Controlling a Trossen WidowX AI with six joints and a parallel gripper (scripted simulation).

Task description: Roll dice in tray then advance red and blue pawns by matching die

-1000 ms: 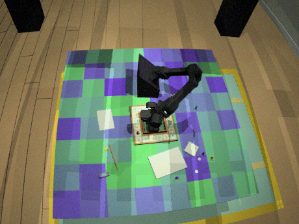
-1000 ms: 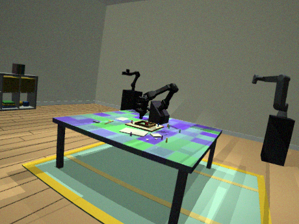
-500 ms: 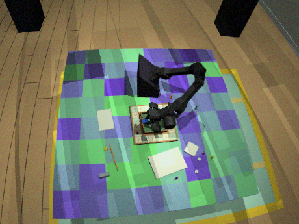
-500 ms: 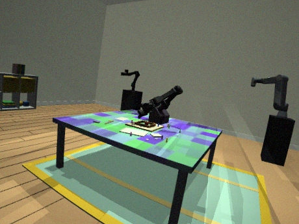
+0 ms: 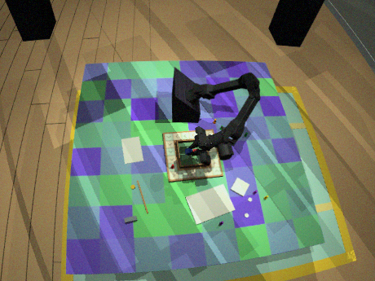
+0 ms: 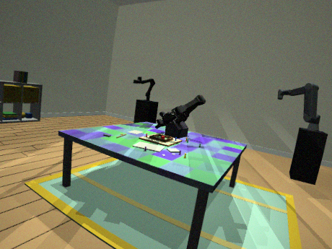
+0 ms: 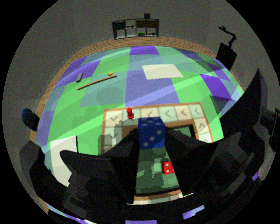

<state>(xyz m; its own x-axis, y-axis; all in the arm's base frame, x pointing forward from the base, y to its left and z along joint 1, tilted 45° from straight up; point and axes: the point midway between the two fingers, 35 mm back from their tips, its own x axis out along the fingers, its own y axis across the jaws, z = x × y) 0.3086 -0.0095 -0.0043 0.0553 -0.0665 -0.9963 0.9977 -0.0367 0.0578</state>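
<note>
Right now the red pawn is 3 cm ahead of my gripper tip, 8 cm to the right of it and 9 cm below it. From my gripper tip the other things lie so: white sheet (24 cm ahead, 10 cm to the left, 11 cm below); then green tray (4 cm behind, 4 cm to the left, 11 cm below); then white card (8 cm behind, 28 cm to the right, 12 cm below).
</note>
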